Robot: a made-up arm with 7 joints.
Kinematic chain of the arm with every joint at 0, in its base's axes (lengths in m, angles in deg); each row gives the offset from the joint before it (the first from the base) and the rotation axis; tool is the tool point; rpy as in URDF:
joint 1: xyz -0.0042 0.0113 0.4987 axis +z
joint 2: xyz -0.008 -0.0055 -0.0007 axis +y
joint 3: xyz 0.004 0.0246 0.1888 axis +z
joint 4: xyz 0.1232 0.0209 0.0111 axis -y
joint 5: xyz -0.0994 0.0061 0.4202 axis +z
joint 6: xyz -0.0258 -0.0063 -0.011 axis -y
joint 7: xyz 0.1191 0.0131 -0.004 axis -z
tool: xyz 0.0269 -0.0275 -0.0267 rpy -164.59 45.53 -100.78
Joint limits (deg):
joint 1: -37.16..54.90
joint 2: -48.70..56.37
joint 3: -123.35..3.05
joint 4: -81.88..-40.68
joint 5: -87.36..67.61
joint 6: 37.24..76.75
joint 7: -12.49..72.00
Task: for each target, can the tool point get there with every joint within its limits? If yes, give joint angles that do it. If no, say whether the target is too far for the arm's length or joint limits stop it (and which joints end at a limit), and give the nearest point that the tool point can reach.
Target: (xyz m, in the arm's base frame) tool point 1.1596 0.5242 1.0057
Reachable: no: too far | nearest point 0.6674 0.3073 0.7923 | short by 0.579 m
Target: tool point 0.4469 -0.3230 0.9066
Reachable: yes | joints 31.00 -2.51 -73.28 -68.49 40.66 49.70 -0.22
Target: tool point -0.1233 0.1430 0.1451
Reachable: no: joint limits stop it (at a limit: joint 1, joint 2, joint 3, joint 4, joint 6, joint 7) | nearest point 0.2191 0.5086 0.1426 | short by 0.501 m
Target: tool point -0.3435 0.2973 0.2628
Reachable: no: joint limits stop it (at a limit: joint 1, joint 2, joint 3, joint 4, joint 6) | nearest point -0.6620 -0.0217 0.4326 | short by 0.482 m
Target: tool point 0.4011 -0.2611 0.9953
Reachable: yes | joints -13.87 -9.60 -14.78 -72.46 -41.54 54.28 42.39
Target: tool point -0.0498 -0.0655 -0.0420
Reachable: no: joint limits stop it (at a limit: joint 1, joint 2, joint 4, joint 6, joint 7) | nearest point 0.3438 -0.4012 0.1505 | short by 0.552 m
